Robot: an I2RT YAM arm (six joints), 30 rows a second.
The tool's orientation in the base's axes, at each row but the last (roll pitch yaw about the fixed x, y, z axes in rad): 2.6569 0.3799 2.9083; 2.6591 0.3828 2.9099; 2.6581 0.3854 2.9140; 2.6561 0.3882 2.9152; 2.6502 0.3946 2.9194; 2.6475 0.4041 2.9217; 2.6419 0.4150 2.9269; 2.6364 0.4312 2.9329
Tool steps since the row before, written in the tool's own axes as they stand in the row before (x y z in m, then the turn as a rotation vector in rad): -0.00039 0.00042 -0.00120 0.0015 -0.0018 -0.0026; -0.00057 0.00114 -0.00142 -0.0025 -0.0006 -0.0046; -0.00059 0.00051 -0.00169 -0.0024 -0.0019 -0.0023; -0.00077 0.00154 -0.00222 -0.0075 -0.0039 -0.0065; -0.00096 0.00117 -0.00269 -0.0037 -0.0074 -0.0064; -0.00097 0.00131 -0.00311 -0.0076 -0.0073 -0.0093; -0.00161 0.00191 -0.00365 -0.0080 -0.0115 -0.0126; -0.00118 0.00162 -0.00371 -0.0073 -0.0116 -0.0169
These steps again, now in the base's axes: -0.00014 -0.00016 0.00131 -0.0025 -0.0023 0.0008; -0.00005 0.00037 0.00187 0.0003 -0.0028 0.0045; -0.00018 -0.00030 0.00183 0.0011 -0.0031 0.0020; -0.00022 0.00039 0.00277 0.0039 -0.0075 0.0065; -0.00028 -0.00018 0.00307 0.0004 -0.0099 0.0034; -0.00049 -0.00022 0.00347 0.0026 -0.0117 0.0073; -0.00020 -0.00003 0.00442 0.0015 -0.0168 0.0083; -0.00068 -0.00024 0.00415 -0.0011 -0.0185 0.0114
